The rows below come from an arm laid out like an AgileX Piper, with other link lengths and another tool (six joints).
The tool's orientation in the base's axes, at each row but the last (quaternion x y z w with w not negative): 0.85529 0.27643 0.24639 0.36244; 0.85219 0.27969 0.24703 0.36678; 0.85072 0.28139 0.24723 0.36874; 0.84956 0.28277 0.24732 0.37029; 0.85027 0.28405 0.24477 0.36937; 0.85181 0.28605 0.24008 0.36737; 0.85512 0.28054 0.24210 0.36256; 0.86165 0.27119 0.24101 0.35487
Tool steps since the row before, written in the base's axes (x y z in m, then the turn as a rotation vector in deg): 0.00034 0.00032 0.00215 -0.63 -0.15 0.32; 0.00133 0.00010 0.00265 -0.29 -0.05 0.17; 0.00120 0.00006 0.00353 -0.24 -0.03 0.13; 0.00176 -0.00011 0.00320 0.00 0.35 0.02; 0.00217 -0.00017 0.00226 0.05 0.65 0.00; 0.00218 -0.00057 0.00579 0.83 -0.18 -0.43; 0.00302 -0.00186 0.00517 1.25 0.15 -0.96; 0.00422 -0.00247 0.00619 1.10 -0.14 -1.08
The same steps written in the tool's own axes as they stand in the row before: 0.00093 0.00154 -0.00127 -0.48 0.14 -0.52; 0.00160 0.00236 -0.00083 -0.21 0.07 -0.26; 0.00166 0.00303 -0.00141 -0.16 0.05 -0.21; 0.00186 0.00305 -0.00077 0.24 -0.18 -0.18; 0.00191 0.00249 0.00007 0.47 -0.35 -0.29; 0.00234 0.00542 -0.00193 0.39 0.03 0.87; 0.00206 0.00591 -0.00044 0.80 -0.43 1.29; 0.00291 0.00733 -0.00016 0.48 -0.39 1.42
